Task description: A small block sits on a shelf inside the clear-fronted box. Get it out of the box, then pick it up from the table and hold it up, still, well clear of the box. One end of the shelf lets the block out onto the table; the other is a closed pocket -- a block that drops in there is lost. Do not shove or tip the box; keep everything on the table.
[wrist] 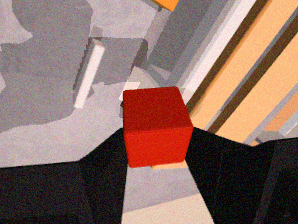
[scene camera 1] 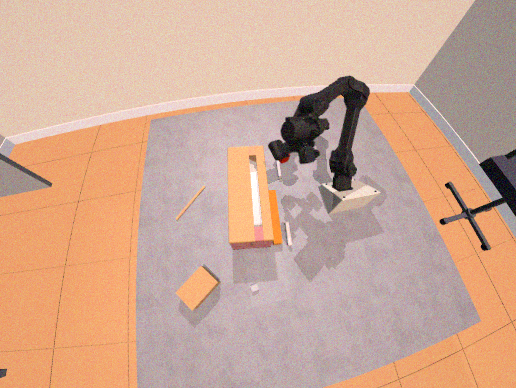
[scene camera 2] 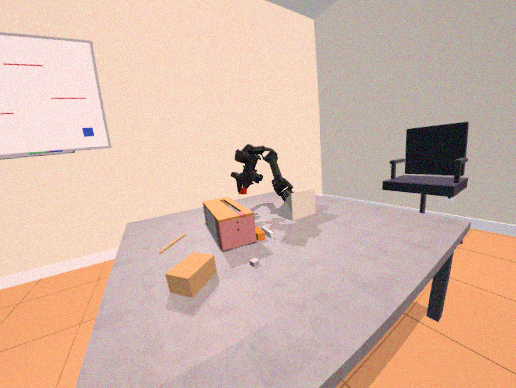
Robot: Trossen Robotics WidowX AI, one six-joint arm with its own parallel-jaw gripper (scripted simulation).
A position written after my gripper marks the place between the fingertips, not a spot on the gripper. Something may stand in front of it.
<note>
I see my gripper [scene camera 1: 280, 155], a red block [wrist: 157, 128], a box [scene camera 1: 250, 225] and a tan block [scene camera 2: 187, 278].
The box is seen too in the wrist view [wrist: 229, 68] and in scene camera 2 [scene camera 2: 233, 227]. The tan block shows as well in scene camera 1 [scene camera 1: 194, 291]. My gripper is seen too in the wrist view [wrist: 151, 131]. The wrist view does not show the tan block: it is out of frame.
</note>
